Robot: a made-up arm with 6 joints.
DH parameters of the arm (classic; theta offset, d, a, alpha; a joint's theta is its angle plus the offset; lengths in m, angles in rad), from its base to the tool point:
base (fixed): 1.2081 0 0.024 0
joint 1: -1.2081 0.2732 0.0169 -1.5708
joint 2: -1.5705 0 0.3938 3.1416
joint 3: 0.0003 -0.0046 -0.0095 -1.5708
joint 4: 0 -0.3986 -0.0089 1.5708
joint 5: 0 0.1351 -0.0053 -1.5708
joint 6: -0.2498 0 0.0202 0
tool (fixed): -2.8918 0.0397 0 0
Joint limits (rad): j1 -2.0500..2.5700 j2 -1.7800..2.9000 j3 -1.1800..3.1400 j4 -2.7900..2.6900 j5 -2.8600..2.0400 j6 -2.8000..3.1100
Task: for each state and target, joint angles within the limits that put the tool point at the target. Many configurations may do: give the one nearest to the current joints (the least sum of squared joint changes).
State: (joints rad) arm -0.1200 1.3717 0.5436 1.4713 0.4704 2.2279
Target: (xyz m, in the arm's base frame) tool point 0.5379 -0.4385 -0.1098
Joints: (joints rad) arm -0.6432 1.9115 0.9653 1.5213 0.8865 2.4104
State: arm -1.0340 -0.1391 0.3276 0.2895 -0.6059 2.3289
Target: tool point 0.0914 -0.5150 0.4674
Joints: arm -1.2126 0.5069 0.0378 0.1900 -0.5785 2.3356
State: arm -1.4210 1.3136 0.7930 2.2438 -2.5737 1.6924
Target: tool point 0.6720 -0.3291 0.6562
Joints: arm -0.6042 0.9401 1.1284 2.2562 -2.6116 1.6705
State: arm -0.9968 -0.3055 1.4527 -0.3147 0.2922 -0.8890
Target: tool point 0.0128 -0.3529 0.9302
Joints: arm -1.1949 0.2201 1.2685 -0.3438 0.3117 -0.9079
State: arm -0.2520 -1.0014 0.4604 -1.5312 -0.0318 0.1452
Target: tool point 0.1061 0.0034 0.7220
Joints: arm -0.2091 -0.7558 0.0644 -1.5942 -0.0087 0.1255
